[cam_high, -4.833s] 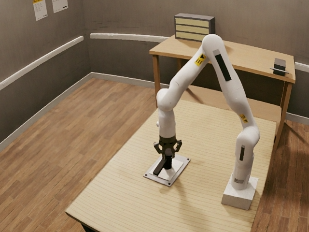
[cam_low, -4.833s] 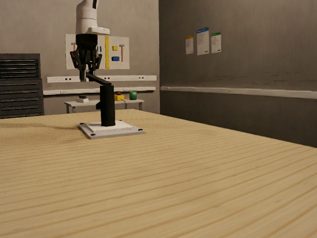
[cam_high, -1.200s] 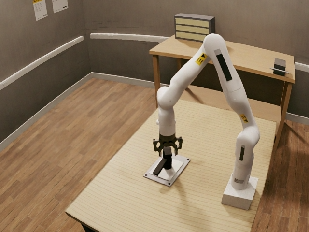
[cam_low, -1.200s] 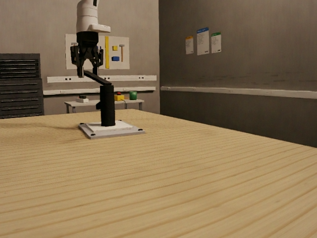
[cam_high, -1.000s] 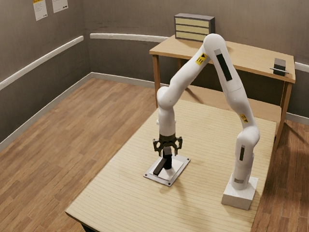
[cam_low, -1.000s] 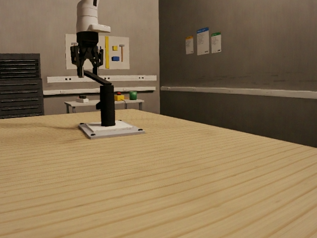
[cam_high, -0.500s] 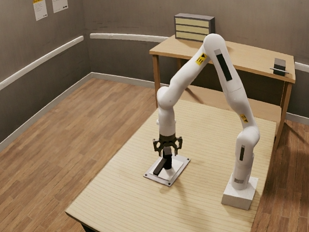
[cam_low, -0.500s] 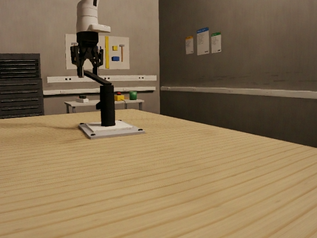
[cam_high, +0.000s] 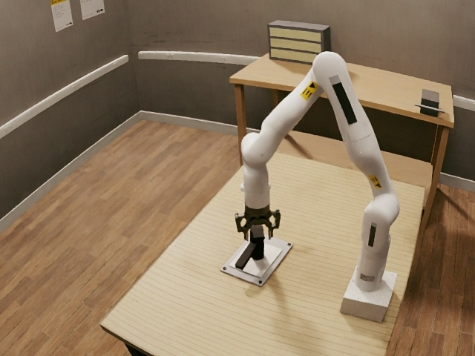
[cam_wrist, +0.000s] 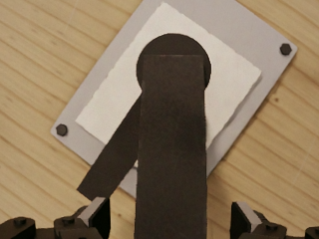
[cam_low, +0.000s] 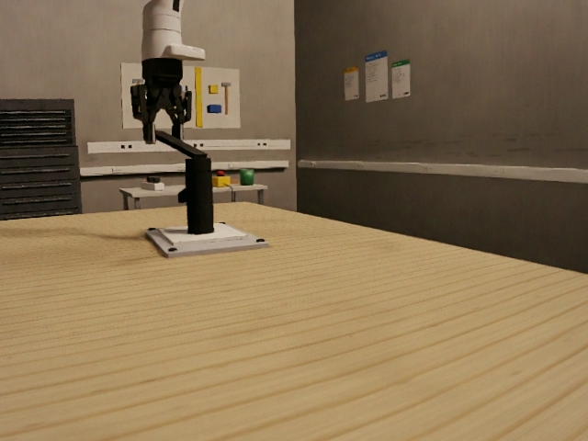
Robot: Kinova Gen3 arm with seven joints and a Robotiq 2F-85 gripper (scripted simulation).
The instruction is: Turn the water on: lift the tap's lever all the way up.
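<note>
The flat lever is 2 cm ahead of my hand, 3 cm to the right of it and 1 cm below it. Round my hand: tap (3 cm ahead, 5 cm to the right, 8 cm below).
</note>
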